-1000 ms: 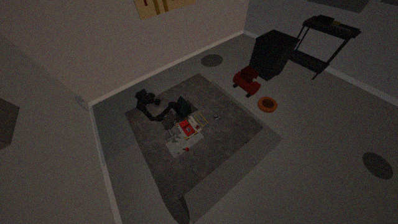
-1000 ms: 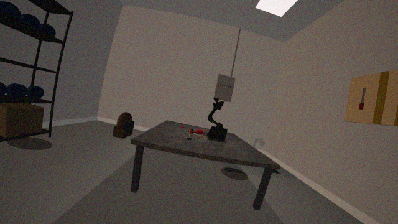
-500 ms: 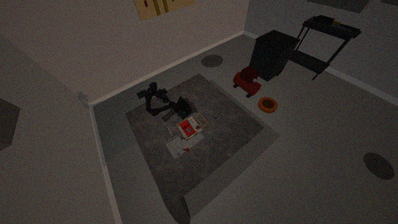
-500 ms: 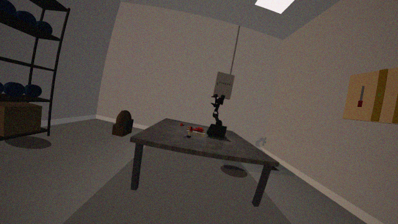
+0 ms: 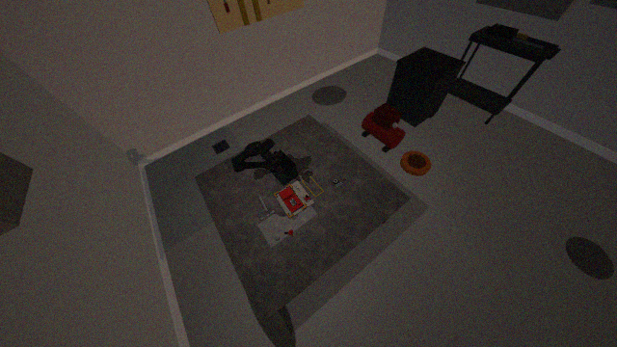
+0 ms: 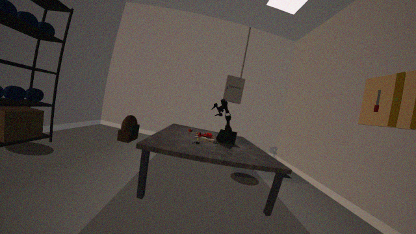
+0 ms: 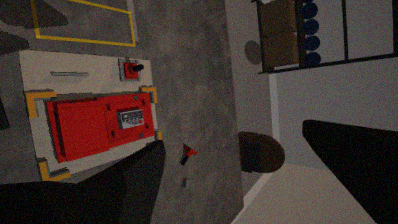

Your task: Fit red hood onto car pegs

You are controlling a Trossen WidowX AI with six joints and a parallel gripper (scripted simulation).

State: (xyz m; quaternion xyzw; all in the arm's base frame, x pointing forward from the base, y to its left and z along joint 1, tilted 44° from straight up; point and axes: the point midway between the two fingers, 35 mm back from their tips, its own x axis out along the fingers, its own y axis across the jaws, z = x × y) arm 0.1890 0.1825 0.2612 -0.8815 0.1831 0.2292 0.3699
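The grey engine block lies 8 cm ahead of my gripper tip and 31 cm below it. Also, from my gripper tip: grey wheel 8 cm ahead, 38 cm to the left, 33 cm below.
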